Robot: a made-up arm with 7 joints. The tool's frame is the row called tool.
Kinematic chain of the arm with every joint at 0, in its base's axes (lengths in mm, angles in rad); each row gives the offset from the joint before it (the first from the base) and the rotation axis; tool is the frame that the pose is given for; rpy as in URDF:
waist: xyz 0 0 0 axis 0.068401 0.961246 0.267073
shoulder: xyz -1 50 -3 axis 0.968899 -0.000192 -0.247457
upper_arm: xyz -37 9 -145 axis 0.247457 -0.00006 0.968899
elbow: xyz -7 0 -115 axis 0.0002 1 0.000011
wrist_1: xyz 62 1 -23 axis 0.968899 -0.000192 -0.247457
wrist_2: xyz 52 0 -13 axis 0.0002 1 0.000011
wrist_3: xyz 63 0 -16 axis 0.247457 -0.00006 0.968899
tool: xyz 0 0 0 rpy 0 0.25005 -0.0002
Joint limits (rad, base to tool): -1.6..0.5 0..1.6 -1.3..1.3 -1.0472..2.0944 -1.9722..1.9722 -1.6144..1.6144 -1.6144..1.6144
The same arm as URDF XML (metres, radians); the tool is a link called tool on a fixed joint. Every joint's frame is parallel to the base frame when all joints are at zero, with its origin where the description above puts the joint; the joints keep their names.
<robot name="arm">
  <joint name="tool_fixed" type="fixed">
    <parent link="link7"/>
    <child link="tool"/>
    <origin xyz="0 0 0" rpy="0 0.25 -0.0002"/>
  </joint>
  <joint name="wrist_3" type="revolute">
    <parent link="link6"/>
    <child link="link7"/>
    <origin xyz="0.063 0 -0.016"/>
    <axis xyz="0.247497 -0.0001 0.968889"/>
    <limit lower="-1.6144" upper="1.6144"/>
  </joint>
  <joint name="wrist_2" type="revolute">
    <parent link="link5"/>
    <child link="link6"/>
    <origin xyz="0.052 0 -0.013"/>
    <axis xyz="0.0002 1 0"/>
    <limit lower="-1.6144" upper="1.6144"/>
  </joint>
  <joint name="wrist_1" type="revolute">
    <parent link="link4"/>
    <child link="link5"/>
    <origin xyz="0.062 0.001 -0.023"/>
    <axis xyz="0.968889 -0.0002 -0.247497"/>
    <limit lower="-1.9722" upper="1.9722"/>
  </joint>
  <joint name="elbow" type="revolute">
    <parent link="link3"/>
    <child link="link4"/>
    <origin xyz="-0.007 0 -0.115"/>
    <axis xyz="0.0002 1 0"/>
    <limit lower="-1.0472" upper="2.0944"/>
  </joint>
  <joint name="upper_arm" type="revolute">
    <parent link="link2"/>
    <child link="link3"/>
    <origin xyz="-0.037 0.009 -0.145"/>
    <axis xyz="0.247497 -0.0001 0.968889"/>
    <limit lower="-1.3" upper="1.3"/>
  </joint>
  <joint name="shoulder" type="revolute">
    <parent link="link1"/>
    <child link="link2"/>
    <origin xyz="-0.001 0.05 -0.003"/>
    <axis xyz="0.968889 -0.0002 -0.247497"/>
    <limit lower="0" upper="1.6"/>
  </joint>
  <joint name="waist" type="revolute">
    <parent link="base"/>
    <child link="link1"/>
    <origin xyz="0 0 0"/>
    <axis xyz="0.068403 0.961235 0.26711"/>
    <limit lower="-1.6" upper="0.5"/>
  </joint>
  <link name="base"/>
  <link name="link1"/>
  <link name="link2"/>
  <link name="link3"/>
  <link name="link4"/>
  <link name="link5"/>
  <link name="link6"/>
  <link name="link7"/>
  <link name="tool"/>
</robot>

